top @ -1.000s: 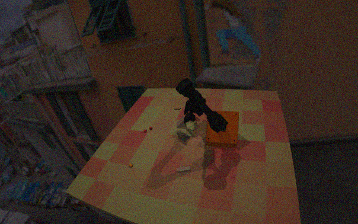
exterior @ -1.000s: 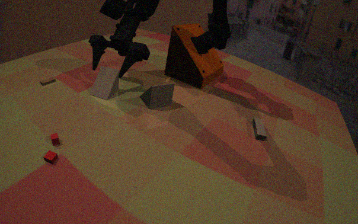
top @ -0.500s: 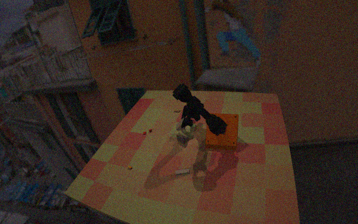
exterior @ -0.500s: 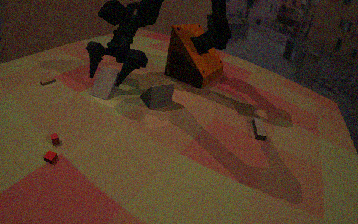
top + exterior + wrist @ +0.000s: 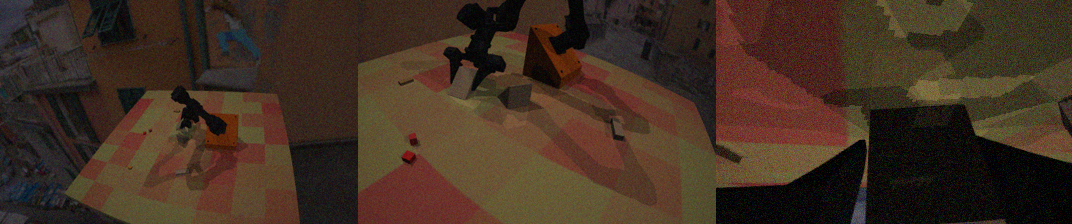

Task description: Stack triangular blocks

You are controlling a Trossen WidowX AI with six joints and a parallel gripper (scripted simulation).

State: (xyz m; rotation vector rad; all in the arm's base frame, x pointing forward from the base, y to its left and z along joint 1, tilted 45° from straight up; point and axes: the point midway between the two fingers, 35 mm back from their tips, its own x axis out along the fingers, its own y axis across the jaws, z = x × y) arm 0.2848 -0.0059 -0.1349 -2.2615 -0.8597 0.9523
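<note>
My gripper tip is now 1 cm past the grey triangular block. The rest, counted from my gripper tip: yellow piece: 16 cm ahead, 45 cm to the left, 1 cm below.
</note>
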